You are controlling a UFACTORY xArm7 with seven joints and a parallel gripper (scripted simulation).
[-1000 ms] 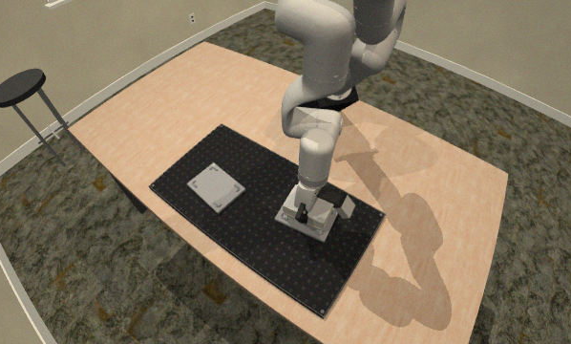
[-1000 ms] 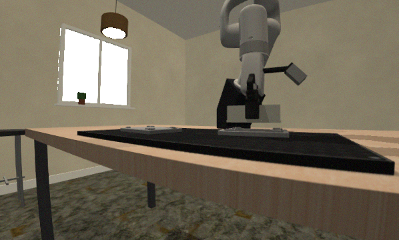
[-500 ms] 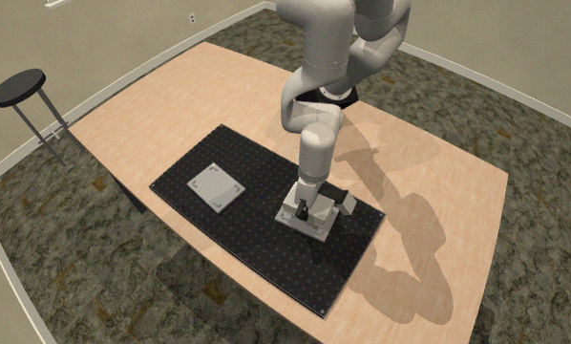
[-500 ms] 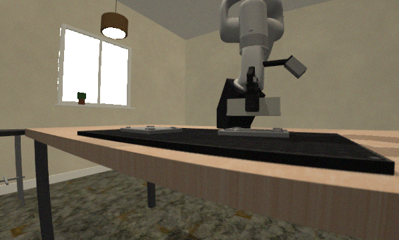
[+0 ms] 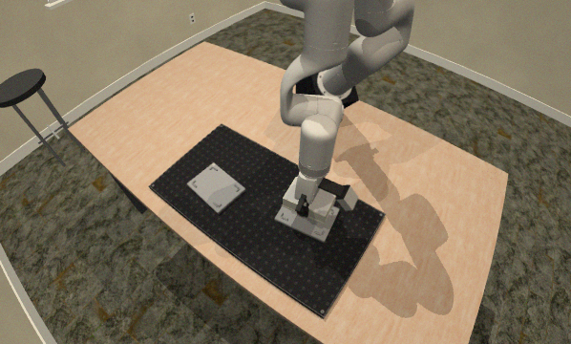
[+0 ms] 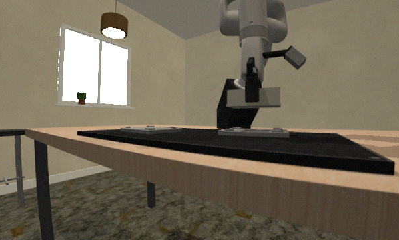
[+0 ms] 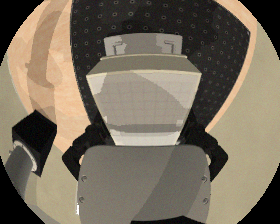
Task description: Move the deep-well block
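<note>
The nest N2 is 27 cm to the right of my hand, 15 cm ahead of it and 8 cm below it. Round my hand: deep-well block: right at my hand; nest N1: 8 cm below.
</note>
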